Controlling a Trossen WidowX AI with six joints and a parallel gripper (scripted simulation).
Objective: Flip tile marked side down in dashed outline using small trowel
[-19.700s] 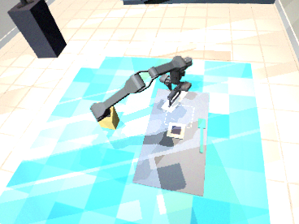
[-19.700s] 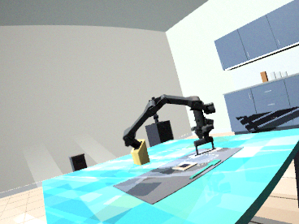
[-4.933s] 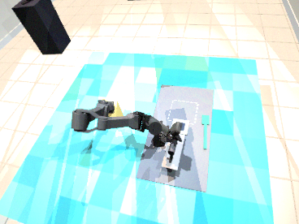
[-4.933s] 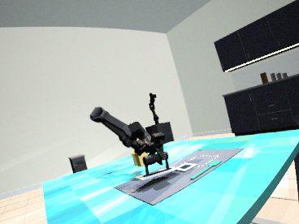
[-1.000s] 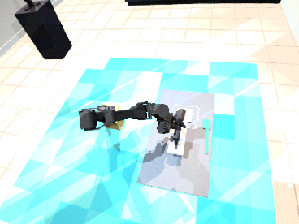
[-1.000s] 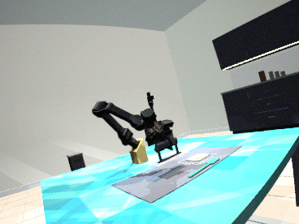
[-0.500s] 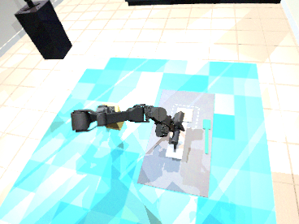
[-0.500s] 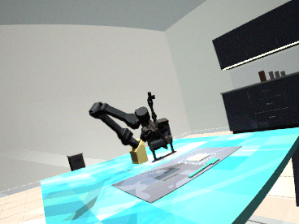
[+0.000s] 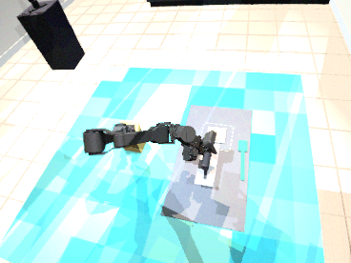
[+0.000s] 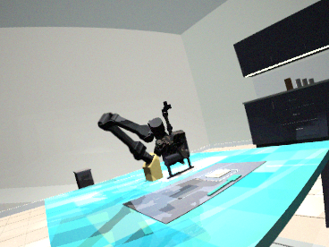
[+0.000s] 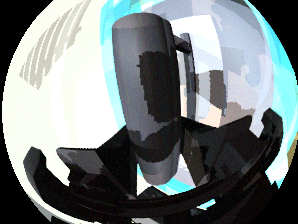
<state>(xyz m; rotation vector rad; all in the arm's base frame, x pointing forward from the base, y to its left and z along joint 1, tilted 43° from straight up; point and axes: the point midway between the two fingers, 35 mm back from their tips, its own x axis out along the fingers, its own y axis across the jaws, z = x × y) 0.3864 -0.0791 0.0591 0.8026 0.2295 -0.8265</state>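
Now: gripper tip 200 mm to the right of the white tile and 120 mm above it. From my gripper tip the other things lie so: grey mat 10 mm behind, 70 mm to the left, 150 mm below; then teal tool 130 mm ahead, 80 mm to the left, 120 mm below.
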